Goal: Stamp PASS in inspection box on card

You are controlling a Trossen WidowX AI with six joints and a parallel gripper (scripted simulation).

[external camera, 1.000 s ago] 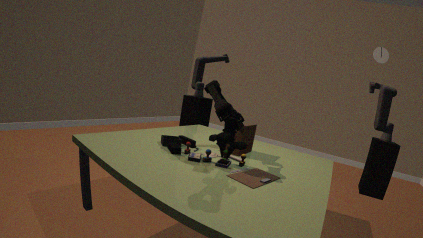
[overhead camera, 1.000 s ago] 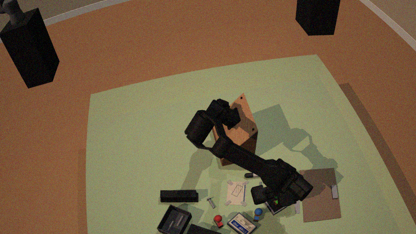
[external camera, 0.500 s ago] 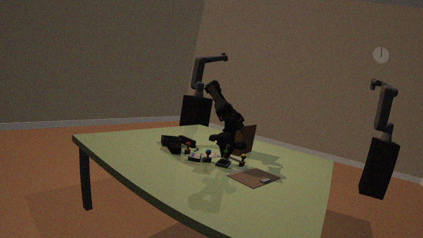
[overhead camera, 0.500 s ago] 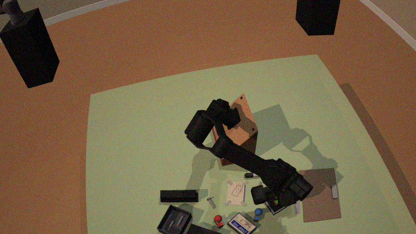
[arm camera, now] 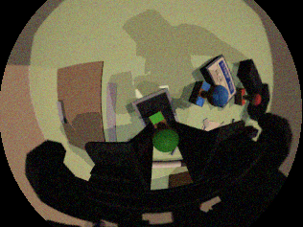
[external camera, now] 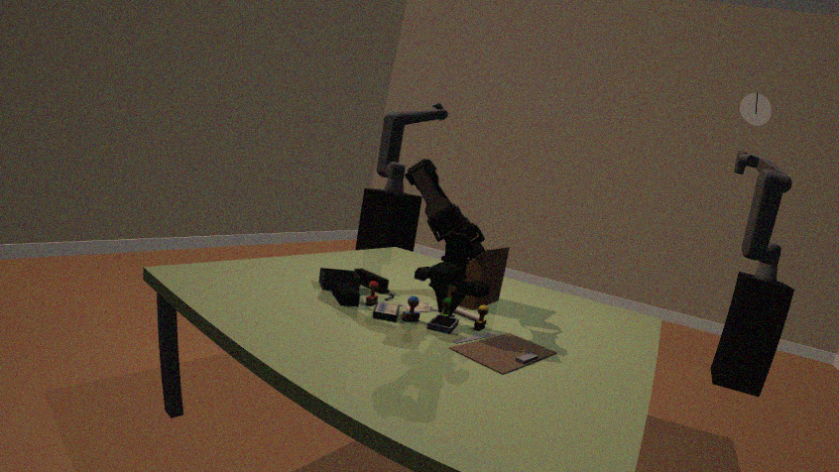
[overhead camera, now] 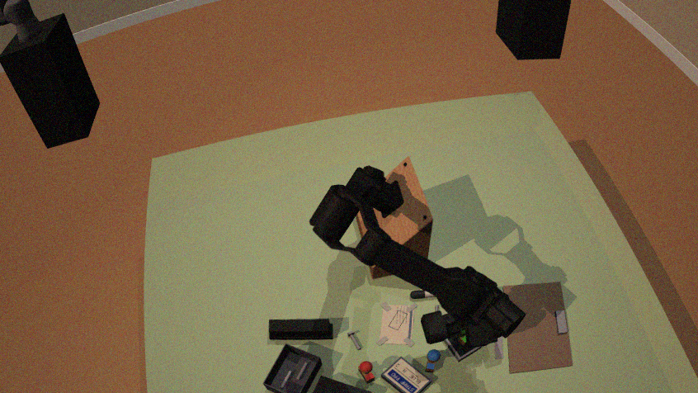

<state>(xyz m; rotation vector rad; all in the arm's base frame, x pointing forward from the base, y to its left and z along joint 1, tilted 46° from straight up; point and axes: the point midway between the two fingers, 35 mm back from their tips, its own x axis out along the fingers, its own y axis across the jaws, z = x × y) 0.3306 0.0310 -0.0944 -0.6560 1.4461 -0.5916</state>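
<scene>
My gripper tip is now 30 mm above the dark ink pad. Round my gripper tip: blue stamp: 40 mm ahead, 80 mm to the right, 20 mm below; ruler: 90 mm to the left, 40 mm below; green-knobbed stamp: right at my gripper tip.
</scene>
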